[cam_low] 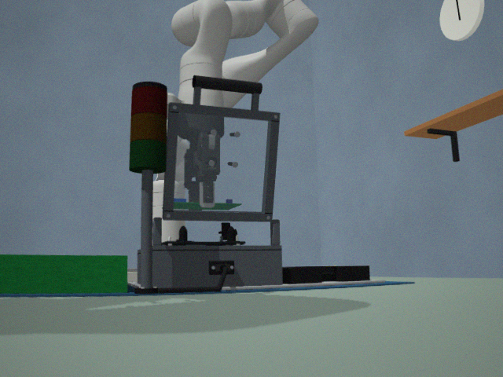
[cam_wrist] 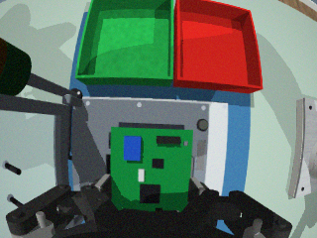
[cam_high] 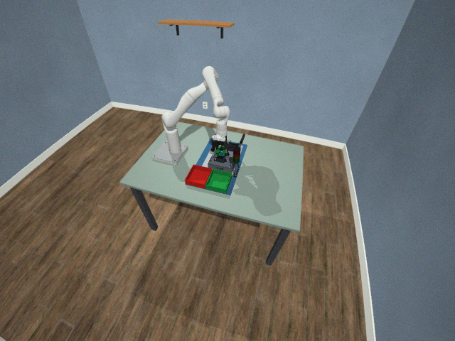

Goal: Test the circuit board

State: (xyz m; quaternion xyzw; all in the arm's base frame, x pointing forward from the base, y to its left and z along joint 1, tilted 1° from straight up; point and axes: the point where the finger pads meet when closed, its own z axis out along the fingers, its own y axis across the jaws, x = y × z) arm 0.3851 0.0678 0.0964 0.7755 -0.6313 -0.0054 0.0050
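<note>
The clear lid is 12 cm ahead of my hand, 2 cm to the left of it and 5 cm above it. The rest, counted from my hand: red bin (6 cm behind, 22 cm to the right, 11 cm below); green bin (9 cm ahead, 19 cm to the right, 11 cm below); green circuit board (right at my hand).
</note>
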